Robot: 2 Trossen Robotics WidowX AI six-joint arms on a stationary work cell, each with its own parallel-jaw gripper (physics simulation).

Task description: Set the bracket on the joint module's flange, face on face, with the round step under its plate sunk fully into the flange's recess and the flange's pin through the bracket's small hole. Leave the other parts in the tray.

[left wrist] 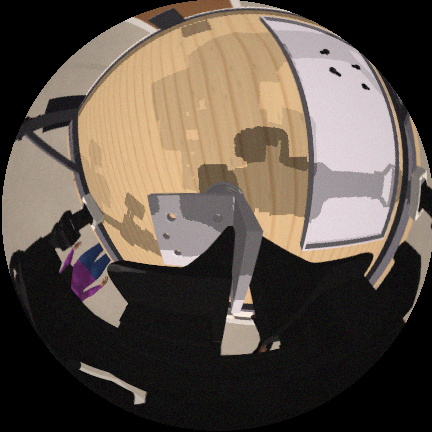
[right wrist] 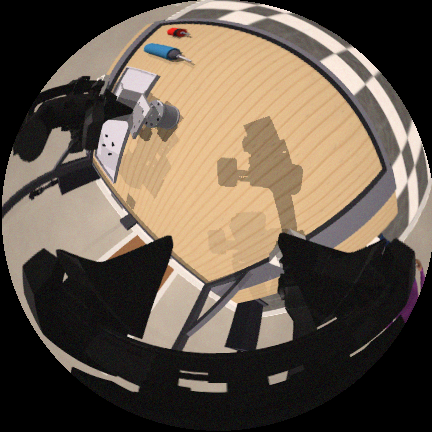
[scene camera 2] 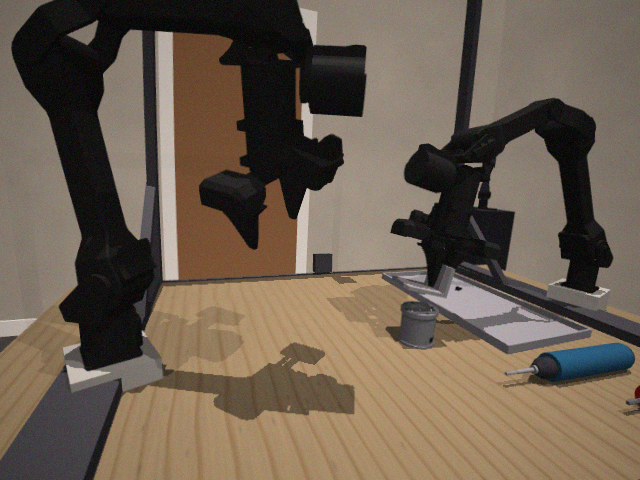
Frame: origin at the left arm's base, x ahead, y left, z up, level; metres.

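Seen in the pictures: left gripper, fingertip midpoint: point(left wrist: 235, 231) point(right wrist: 131, 109) point(scene camera 2: 433, 287); right gripper, fingertip midpoint: point(right wrist: 226, 239) point(scene camera 2: 274, 232); left arm's base, origin of the base link: point(scene camera 2: 579, 287); right arm's base, origin of the base link: point(left wrist: 87, 214) point(scene camera 2: 111, 352).
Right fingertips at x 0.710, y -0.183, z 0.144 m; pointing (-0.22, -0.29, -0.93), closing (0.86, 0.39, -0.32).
Pixels of each thing's middle, then the offset from my right fingertips to it.
- grey L-shaped bracket, body centre: point(left wrist: 190, 250) point(scene camera 2: 421, 275) point(right wrist: 128, 113) dx -0.250, dy +0.063, dz -0.080 m
- grey cylindrical joint module, body centre: point(left wrist: 218, 210) point(scene camera 2: 417, 323) point(right wrist: 160, 115) dx -0.245, dy +0.070, dz -0.163 m
- pale tray, body centre: point(left wrist: 364, 118) point(scene camera 2: 467, 299) point(right wrist: 113, 122) dx -0.504, dy +0.020, dz -0.187 m
- blue-handled tool, body centre: point(scene camera 2: 569, 364) point(right wrist: 165, 51) dx -0.350, dy +0.271, dz -0.175 m
The grey L-shaped bracket point(scene camera 2: 443, 283) point(left wrist: 195, 212) point(right wrist: 141, 117) is held by its upright leg in my left gripper point(scene camera 2: 438, 274) point(left wrist: 235, 231). Its holed plate is tilted, above and behind the joint module in the scene view, apart from the flange. The grey cylindrical joint module point(scene camera 2: 417, 329) point(right wrist: 171, 116) stands upright on the table; its holed flange point(right wrist: 156, 113) faces up. In the left wrist view the bracket covers most of the module, and the step under the plate is hidden. My right gripper point(scene camera 2: 273, 232) point(right wrist: 226, 239) is open and empty, high above the table.
The pale tray point(scene camera 2: 509, 347) point(left wrist: 308, 175) point(right wrist: 140, 77) lies beyond the module, with several small black parts point(scene camera 2: 458, 288) point(left wrist: 335, 71) point(right wrist: 107, 145) in it. A blue-handled tool point(scene camera 2: 584, 361) point(right wrist: 160, 51) and a red one point(scene camera 2: 636, 395) point(right wrist: 176, 32) lie on the table at the picture's right.
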